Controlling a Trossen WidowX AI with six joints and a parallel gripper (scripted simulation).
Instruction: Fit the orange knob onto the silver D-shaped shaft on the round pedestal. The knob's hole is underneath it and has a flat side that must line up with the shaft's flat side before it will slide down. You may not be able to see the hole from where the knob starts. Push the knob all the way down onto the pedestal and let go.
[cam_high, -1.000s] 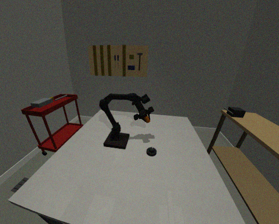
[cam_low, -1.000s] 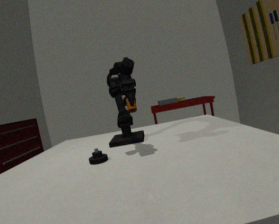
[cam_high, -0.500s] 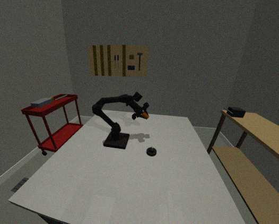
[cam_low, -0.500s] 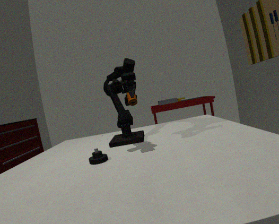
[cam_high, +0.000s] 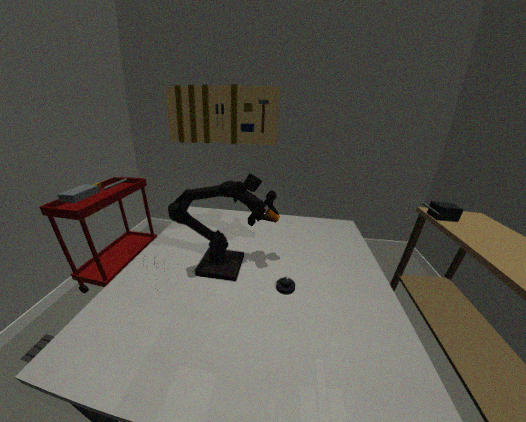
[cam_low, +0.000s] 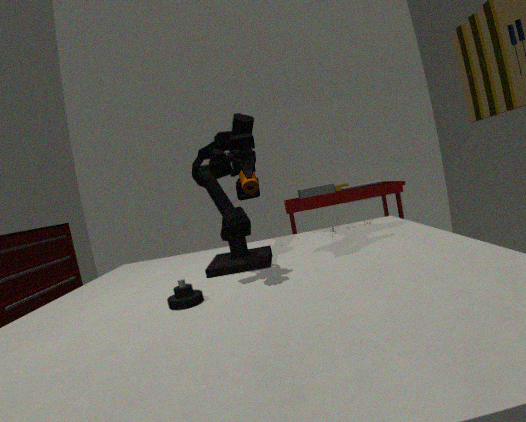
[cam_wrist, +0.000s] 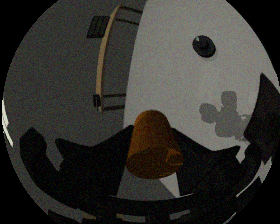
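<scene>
Right now my gripper tip is 30 mm past the orange knob and 20 mm below it. The rest, counted from my gripper tip: black round pedestal: 30 mm ahead, 210 mm to the right, 210 mm below.
</scene>
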